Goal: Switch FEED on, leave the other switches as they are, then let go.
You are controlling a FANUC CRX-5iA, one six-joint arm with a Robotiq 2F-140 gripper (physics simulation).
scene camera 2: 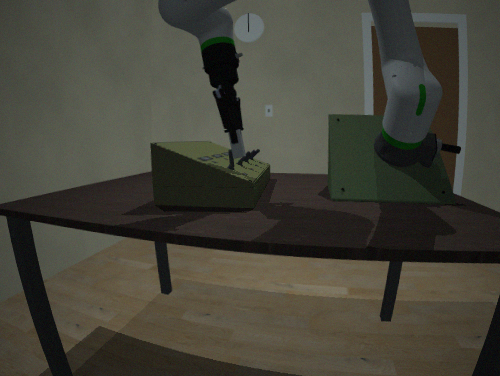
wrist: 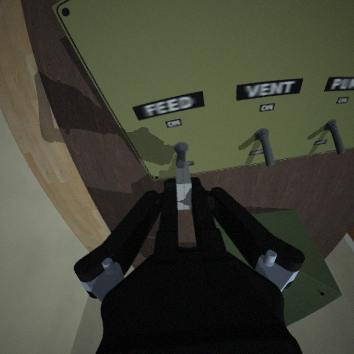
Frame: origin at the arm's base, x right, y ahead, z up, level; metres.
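Seen in the pictures: gripper, between the fingertips: [scene camera 2: 239, 157] [wrist: 181, 172]; arm's base, origin of its link: [scene camera 2: 397, 148].
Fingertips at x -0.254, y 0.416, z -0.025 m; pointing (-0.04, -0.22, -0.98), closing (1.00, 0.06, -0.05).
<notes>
Pixels of each thing's top centre, then the offset from my fingertips to it. "spot": a spot on its surface instead. Level surfaces: height alone.
- FEED switch lever, centre of its top: [wrist: 180, 165] [scene camera 2: 231, 149] dy +0.022, dx -0.002, dz +0.021 m
- FEED label, centre of its top: [wrist: 167, 106] dy +0.090, dx -0.019, dz +0.001 m
- mark, a spot on its surface: [wrist: 173, 123] spot: dy +0.065, dx -0.013, dz -0.012 m
- VENT lever, a spot on its surface: [wrist: 267, 148] spot: dy +0.041, dx +0.116, dz -0.004 m
- dark table, height of its surface: dz -0.116 m
The FEED switch lever [scene camera 2: 231, 159] [wrist: 181, 156] stands nearly upright in the scene view, at a different angle from the other levers, and looks short in the wrist view. The FEED label [wrist: 169, 105] and its ON mark [wrist: 173, 123] are above it. The VENT lever [wrist: 267, 148] and the lever to its right [wrist: 337, 138] point down, away from their ON marks. My gripper [scene camera 2: 239, 151] [wrist: 181, 172] is shut and empty. Its fingertips are right at the FEED lever, on the side away from the ON mark; whether they touch is hard to tell.
The olive switch box [scene camera 2: 200, 185] [wrist: 200, 55] stands on the dark table [scene camera 2: 200, 231] [wrist: 82, 145]. A green box [scene camera 2: 352, 160] [wrist: 285, 225] stands to the right, beside the arm's base. The remaining levers [scene camera 2: 250, 156] overlap in the scene view, close to the fingertips.
</notes>
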